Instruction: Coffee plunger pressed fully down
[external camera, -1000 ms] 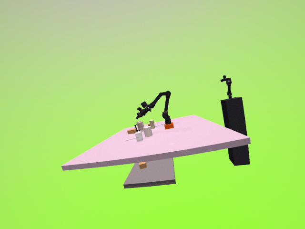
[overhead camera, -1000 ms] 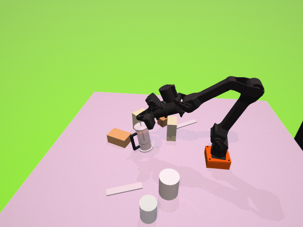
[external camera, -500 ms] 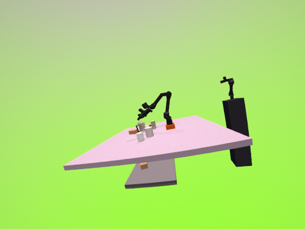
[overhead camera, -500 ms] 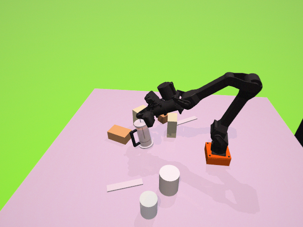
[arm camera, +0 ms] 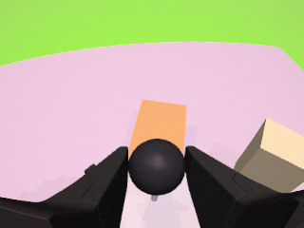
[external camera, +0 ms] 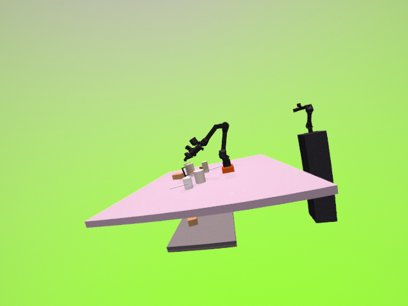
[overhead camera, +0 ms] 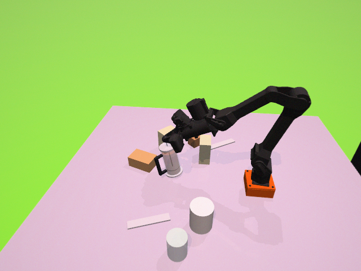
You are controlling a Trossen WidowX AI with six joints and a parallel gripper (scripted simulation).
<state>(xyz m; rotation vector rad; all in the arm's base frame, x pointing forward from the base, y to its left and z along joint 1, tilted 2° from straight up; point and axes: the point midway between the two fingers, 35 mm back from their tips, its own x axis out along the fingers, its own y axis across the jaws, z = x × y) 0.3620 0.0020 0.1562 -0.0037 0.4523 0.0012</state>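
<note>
The coffee press lies 10 mm behind my gripper tip, 10 mm to the left of it and 90 mm below it. Also, from my gripper tip: small orange cube: 80 mm behind, 230 mm to the right, 150 mm below.
</note>
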